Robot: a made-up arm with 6 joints.
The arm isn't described. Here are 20 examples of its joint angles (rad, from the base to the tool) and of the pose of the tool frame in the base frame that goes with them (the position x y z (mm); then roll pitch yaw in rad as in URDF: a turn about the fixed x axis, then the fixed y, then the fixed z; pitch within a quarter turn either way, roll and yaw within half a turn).
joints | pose
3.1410 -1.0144 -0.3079 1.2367 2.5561 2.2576 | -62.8 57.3 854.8 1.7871 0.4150 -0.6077
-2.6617 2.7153 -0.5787 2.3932 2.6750 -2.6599 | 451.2 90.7 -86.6 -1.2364 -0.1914 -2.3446
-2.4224 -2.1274 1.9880 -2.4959 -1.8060 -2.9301 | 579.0 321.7 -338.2 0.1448 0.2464 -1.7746
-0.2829 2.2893 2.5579 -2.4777 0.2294 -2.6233 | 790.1 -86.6 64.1 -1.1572 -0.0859 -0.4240
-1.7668 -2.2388 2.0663 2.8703 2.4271 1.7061 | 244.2 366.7 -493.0 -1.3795 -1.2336 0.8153
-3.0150 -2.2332 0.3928 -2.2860 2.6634 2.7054 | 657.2 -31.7 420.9 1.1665 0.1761 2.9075
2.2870 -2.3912 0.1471 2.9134 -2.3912 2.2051 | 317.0 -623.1 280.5 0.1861 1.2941 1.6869
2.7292 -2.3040 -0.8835 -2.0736 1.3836 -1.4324 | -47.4 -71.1 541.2 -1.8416 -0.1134 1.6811
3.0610 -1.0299 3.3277 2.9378 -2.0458 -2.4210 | 396.3 -203.5 -163.2 -0.7915 -0.1267 2.8786
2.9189 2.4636 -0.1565 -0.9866 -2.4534 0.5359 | 378.8 12.9 -163.3 -2.0336 -0.7595 -2.5452
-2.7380 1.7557 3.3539 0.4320 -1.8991 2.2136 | -247.6 66.6 711.1 -2.2016 0.3034 3.1169
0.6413 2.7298 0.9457 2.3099 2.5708 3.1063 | 31.5 170.2 -621.9 -2.7402 -1.1185 2.6305
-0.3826 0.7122 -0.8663 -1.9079 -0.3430 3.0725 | 43.5 44.7 -112.7 0.0909 1.2303 0.8716
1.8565 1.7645 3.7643 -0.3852 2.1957 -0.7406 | 121.6 159.8 688.0 -2.1047 1.0059 -0.6795
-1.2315 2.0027 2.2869 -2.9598 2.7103 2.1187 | 430.3 -703.5 216.4 -1.8885 0.7068 2.0096
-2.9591 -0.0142 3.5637 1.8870 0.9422 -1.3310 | 437.3 25.5 126.2 2.3693 0.0205 -0.6946
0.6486 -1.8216 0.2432 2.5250 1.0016 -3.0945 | -593.0 -270.9 580.5 -0.5221 -0.9279 1.5970
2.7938 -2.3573 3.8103 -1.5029 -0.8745 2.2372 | -297.2 120.3 -230.0 -0.6208 0.1260 -2.6081
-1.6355 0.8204 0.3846 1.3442 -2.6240 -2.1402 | -90.1 -783.8 337.2 0.1576 -0.2693 2.0299
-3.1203 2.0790 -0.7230 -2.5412 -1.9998 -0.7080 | 299.1 -137.6 -19.2 -1.7290 0.6052 -2.4455
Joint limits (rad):
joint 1: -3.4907..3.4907
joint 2: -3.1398..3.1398
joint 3: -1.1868..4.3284
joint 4: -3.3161..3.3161
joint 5: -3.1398..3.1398
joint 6: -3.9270..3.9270
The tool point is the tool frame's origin. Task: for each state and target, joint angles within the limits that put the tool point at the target. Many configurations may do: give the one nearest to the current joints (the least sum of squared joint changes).
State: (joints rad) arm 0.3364 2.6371 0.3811 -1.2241 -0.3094 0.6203
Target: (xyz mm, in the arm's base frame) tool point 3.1 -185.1 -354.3
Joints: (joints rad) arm 0.9151 2.1429 0.0412 -0.8488 -0.3094 0.6203
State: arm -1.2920 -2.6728 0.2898 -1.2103 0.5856 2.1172
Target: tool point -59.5 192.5 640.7
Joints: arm -1.4255 -2.1061 -0.3280 -1.3922 0.5856 2.1172
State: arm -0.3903 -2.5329 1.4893 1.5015 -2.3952 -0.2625
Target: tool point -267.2 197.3 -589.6
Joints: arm -0.6124 -2.6293 1.4475 1.6158 -2.3952 -0.2625
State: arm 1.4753 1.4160 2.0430 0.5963 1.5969 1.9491
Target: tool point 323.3 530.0 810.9
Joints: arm 1.2602 0.9726 1.6743 0.5814 1.5969 1.9491
